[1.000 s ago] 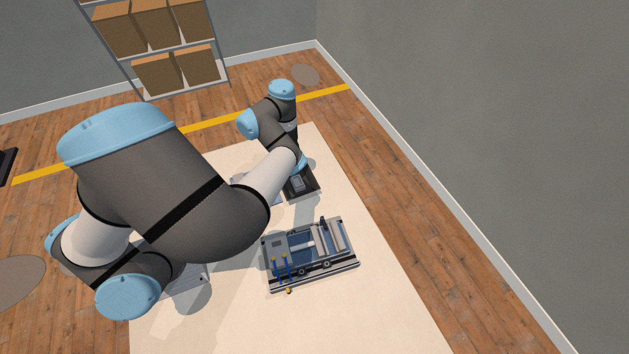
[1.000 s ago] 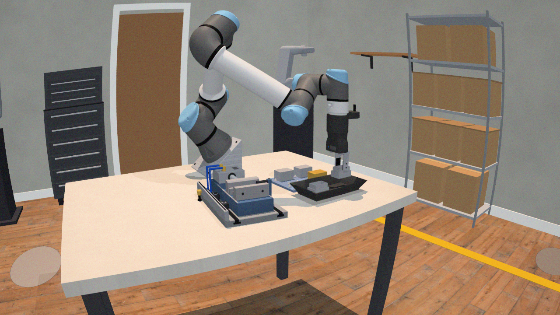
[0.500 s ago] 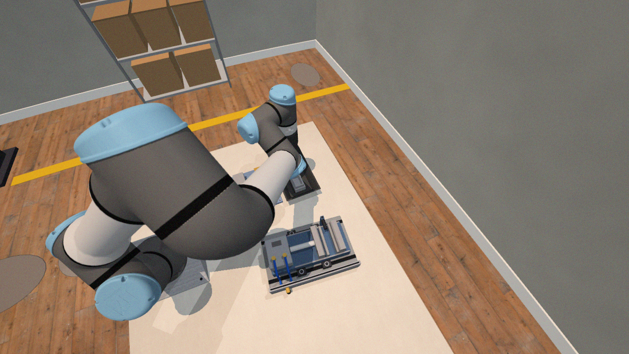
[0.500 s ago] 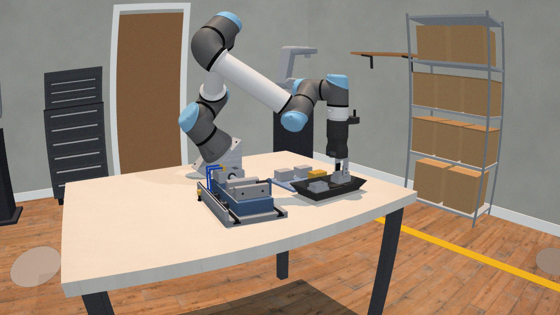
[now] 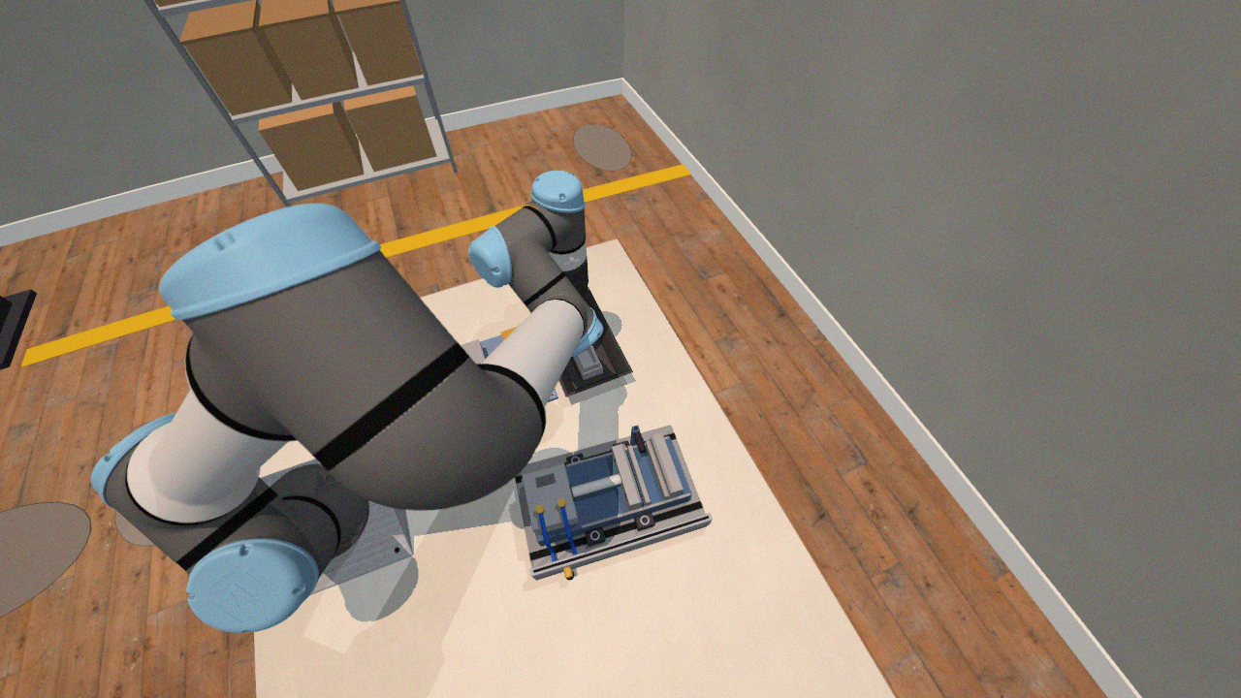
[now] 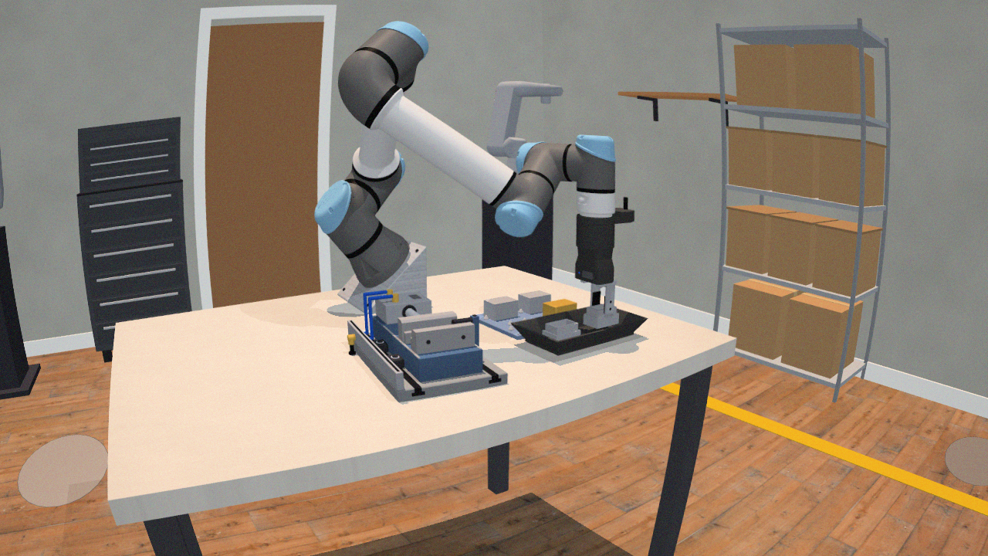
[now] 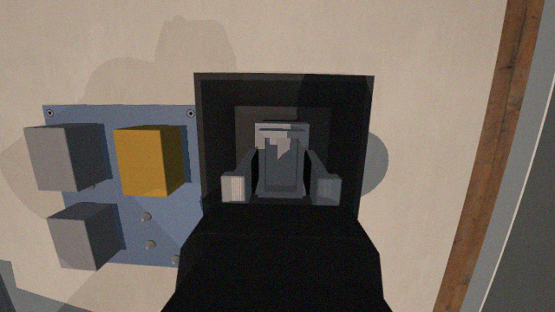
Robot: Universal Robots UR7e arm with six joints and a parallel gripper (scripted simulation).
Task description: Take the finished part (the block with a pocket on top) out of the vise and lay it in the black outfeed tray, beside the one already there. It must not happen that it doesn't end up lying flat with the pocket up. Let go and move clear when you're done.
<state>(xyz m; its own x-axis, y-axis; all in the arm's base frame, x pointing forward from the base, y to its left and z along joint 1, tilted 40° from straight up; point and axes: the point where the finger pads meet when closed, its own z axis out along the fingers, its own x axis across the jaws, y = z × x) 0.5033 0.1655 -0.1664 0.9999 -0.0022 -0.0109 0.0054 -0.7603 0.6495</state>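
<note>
Now: the yellow block 120 mm behind my hand, 10 mm to the right of it and 50 mm below it. From my hand the other things lie so: grey actuator box 160 mm behind, 350 mm to the right, 10 mm above.
</note>
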